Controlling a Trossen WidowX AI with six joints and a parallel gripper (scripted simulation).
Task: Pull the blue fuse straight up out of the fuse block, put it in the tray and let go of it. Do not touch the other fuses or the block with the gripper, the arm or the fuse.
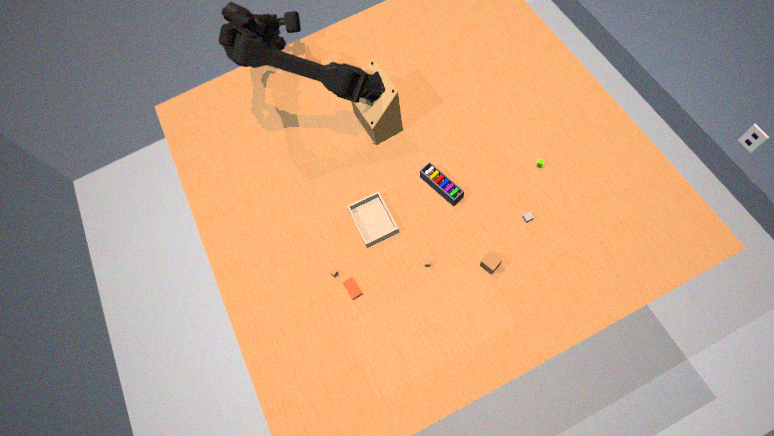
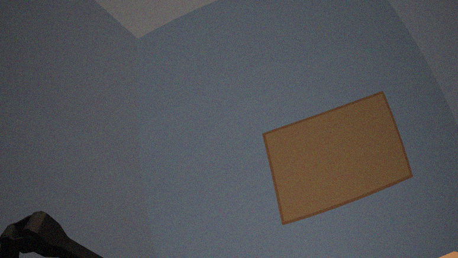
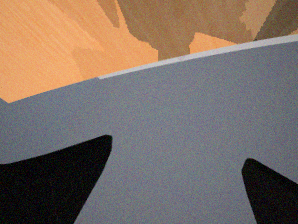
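Now: the blue fuse 76 cm ahead of my gripper tip, 27 cm to the left of it and 3 cm below it. Round my gripper tip: white tray 78 cm ahead, 4 cm to the left, 6 cm below; then orange-red flat piece 95 cm ahead, 8 cm to the right, 5 cm below; then grey cube 93 cm ahead, 45 cm to the left, 5 cm below.
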